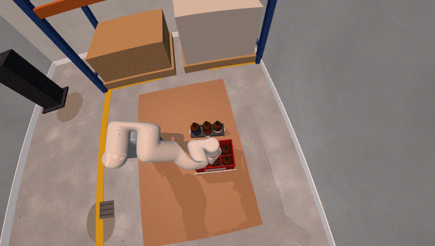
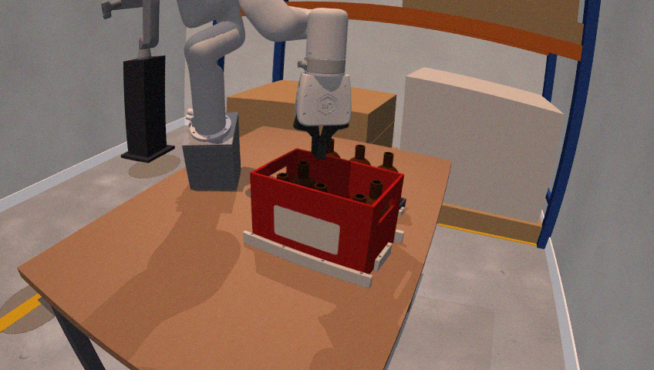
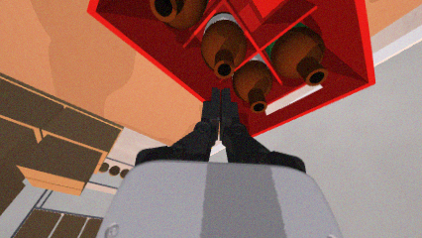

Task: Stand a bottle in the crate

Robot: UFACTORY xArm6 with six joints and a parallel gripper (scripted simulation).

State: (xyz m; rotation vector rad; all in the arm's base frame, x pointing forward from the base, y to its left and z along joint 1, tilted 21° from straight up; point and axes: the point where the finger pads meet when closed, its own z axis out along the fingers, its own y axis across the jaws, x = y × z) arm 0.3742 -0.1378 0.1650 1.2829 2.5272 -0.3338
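My hand is 290 mm to the right of the grey tray, 230 mm above it and 20 mm short of it. From my hand the other things lie so: red crate (160 mm below, 40 mm to the left, 10 mm ahead).
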